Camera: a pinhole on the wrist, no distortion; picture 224 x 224 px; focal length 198.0 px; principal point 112.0 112.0 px. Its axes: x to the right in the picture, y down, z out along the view. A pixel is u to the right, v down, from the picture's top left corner.
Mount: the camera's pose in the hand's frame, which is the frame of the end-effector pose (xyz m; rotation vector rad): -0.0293 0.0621 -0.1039 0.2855 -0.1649 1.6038
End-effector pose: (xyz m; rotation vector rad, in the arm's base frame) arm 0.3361 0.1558 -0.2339 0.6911 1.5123 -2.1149
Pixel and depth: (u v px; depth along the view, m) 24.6 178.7 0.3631
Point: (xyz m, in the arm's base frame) 0.2741 0.0270 0.0410
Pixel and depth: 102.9 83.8 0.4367
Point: 0.1939 -0.1155 -0.1389
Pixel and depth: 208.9 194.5 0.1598
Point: 0.4464 0.0630 -0.2241
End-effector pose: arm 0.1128 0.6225 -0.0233 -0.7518 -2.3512 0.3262
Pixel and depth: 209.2 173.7 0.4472
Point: 0.0065 0.6376 -0.4521
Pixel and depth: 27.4 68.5 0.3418
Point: -0.1236 0.5257 -0.0505
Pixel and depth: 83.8 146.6 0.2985
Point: 0.0082 0.5307 -0.1572
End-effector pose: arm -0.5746 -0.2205 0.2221 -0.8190 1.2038 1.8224
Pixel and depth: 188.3 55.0 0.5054
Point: -0.7862 0.1879 0.2908
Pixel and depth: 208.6 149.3 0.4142
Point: -0.6864 0.0581 0.4684
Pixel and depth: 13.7 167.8 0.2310
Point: -0.4472 -0.1277 0.2627
